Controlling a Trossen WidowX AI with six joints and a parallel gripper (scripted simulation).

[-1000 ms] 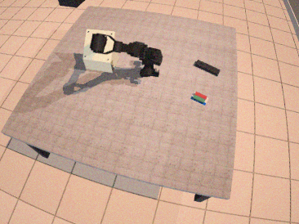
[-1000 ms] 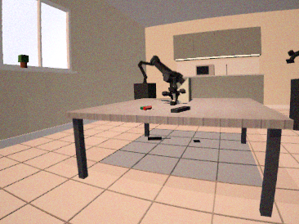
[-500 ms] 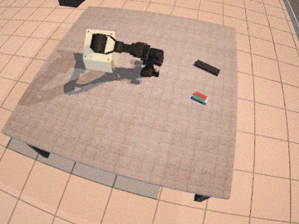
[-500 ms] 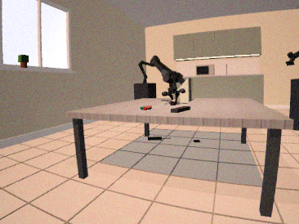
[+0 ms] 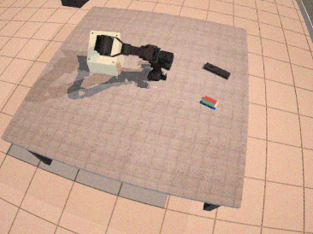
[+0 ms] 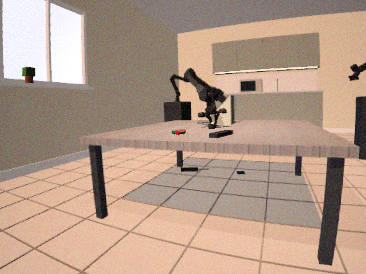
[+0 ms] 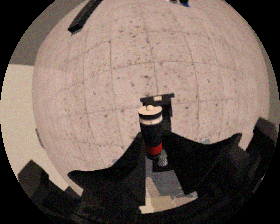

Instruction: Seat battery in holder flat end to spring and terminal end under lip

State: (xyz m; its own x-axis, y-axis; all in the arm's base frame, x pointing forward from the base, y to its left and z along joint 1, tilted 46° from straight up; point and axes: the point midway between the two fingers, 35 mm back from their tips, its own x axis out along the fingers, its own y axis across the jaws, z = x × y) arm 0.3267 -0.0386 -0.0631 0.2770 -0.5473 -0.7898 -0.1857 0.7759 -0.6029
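My gripper tip is 10 mm below the battery.
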